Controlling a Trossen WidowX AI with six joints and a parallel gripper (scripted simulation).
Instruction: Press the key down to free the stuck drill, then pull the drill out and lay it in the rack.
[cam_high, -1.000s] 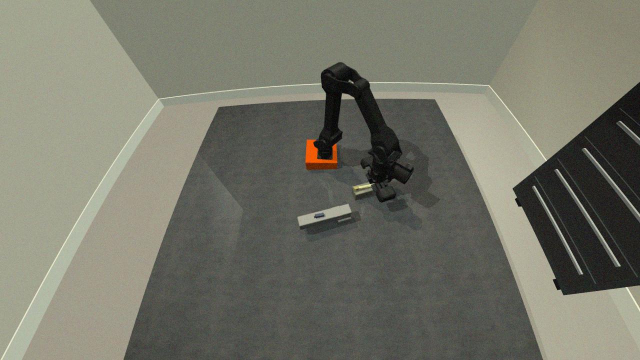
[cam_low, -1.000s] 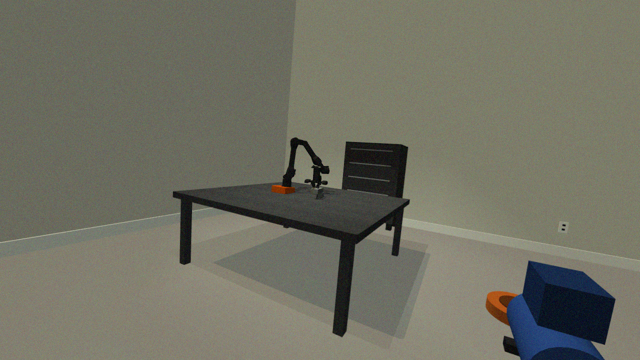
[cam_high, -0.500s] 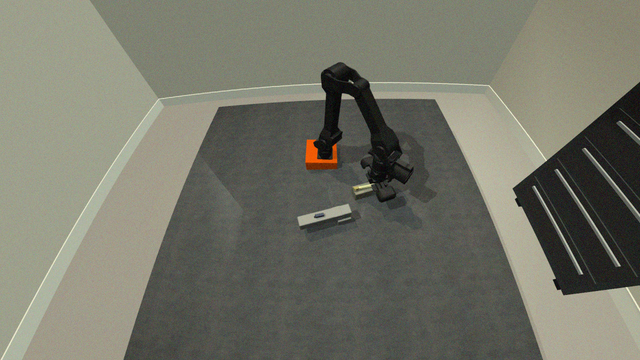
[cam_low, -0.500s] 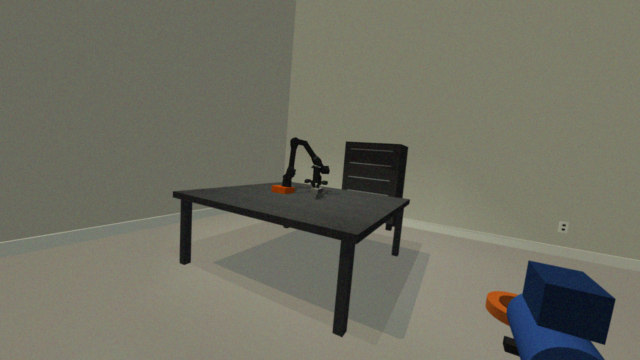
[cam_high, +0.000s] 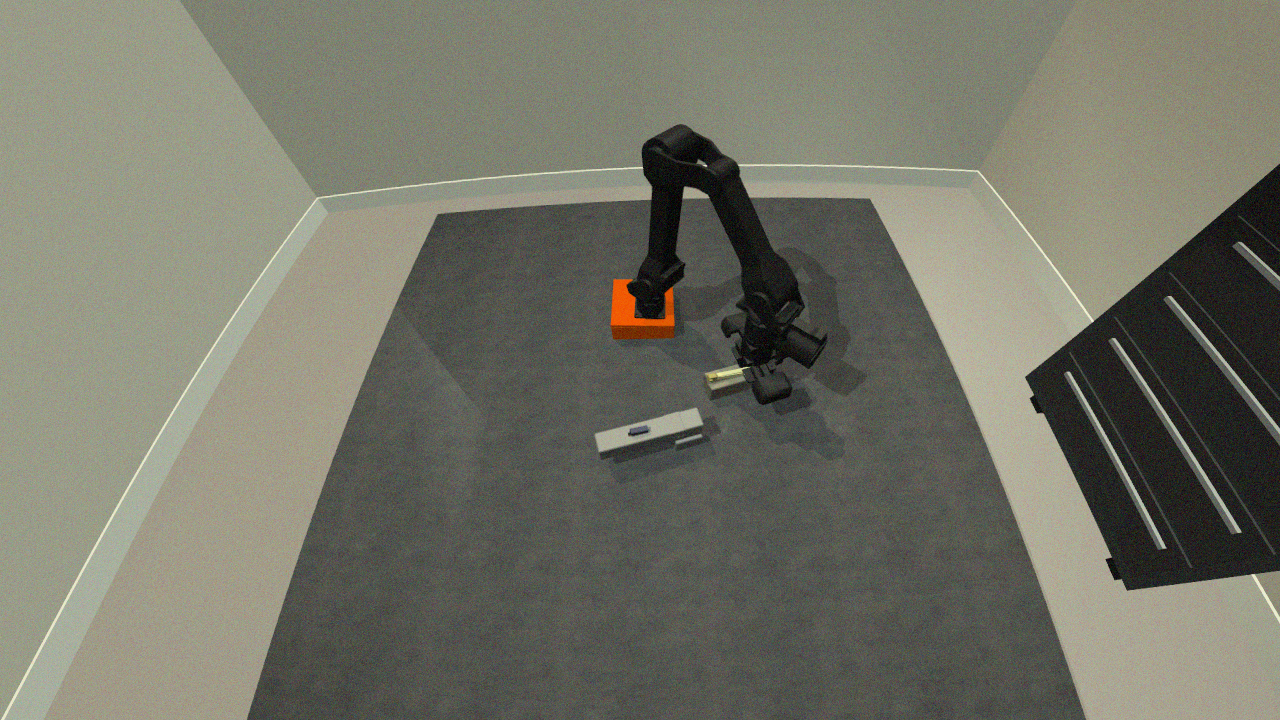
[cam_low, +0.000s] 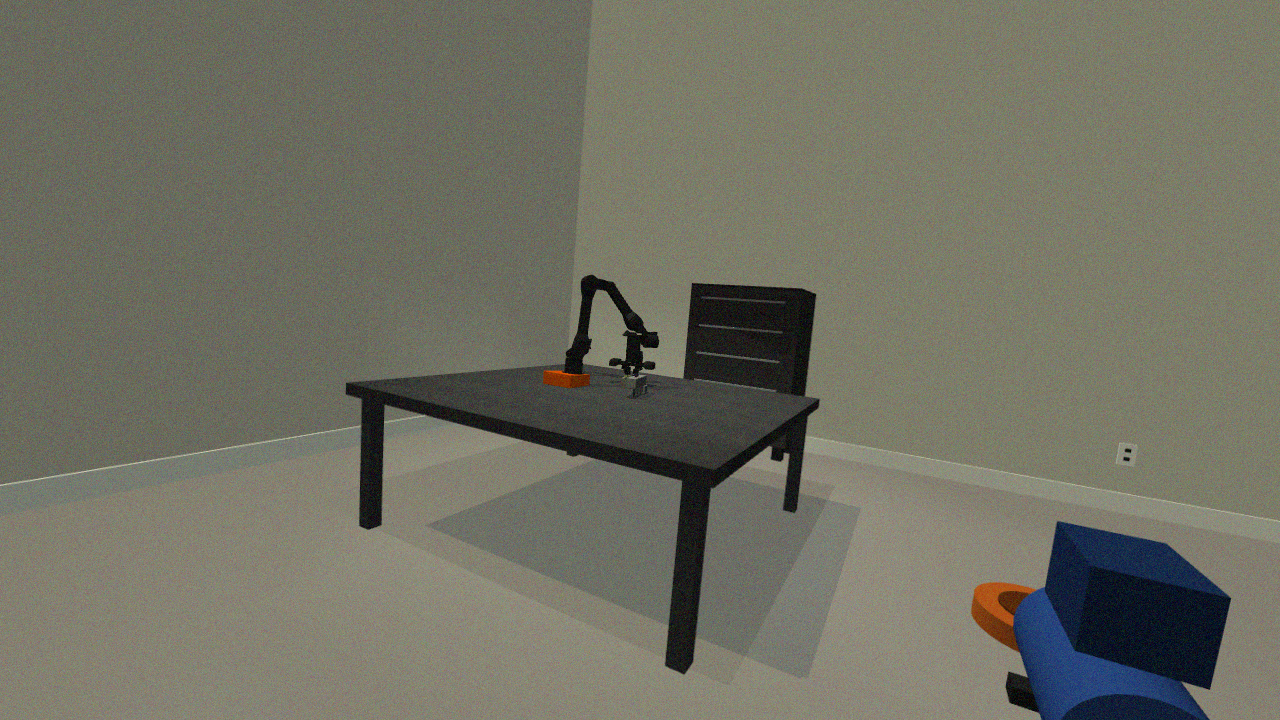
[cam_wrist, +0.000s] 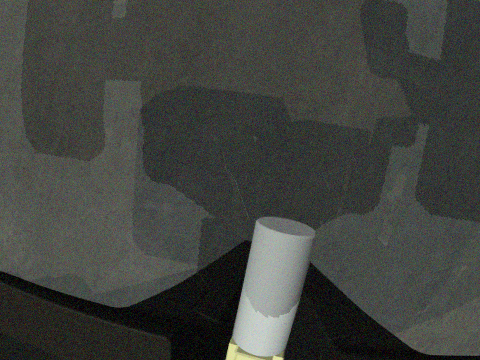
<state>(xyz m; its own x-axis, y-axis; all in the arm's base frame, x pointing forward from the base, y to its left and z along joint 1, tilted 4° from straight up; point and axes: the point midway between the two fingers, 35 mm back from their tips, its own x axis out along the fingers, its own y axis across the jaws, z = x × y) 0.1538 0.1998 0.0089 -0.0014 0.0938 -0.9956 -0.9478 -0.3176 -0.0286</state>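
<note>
My gripper tip is now 40 mm to the left of the drill, 40 mm below it and 10 mm short of it. Round my gripper tip: small blue key: 210 mm to the right, 150 mm ahead, 40 mm above; then rack: 50 mm to the right, 20 mm ahead, 10 mm above.
</note>
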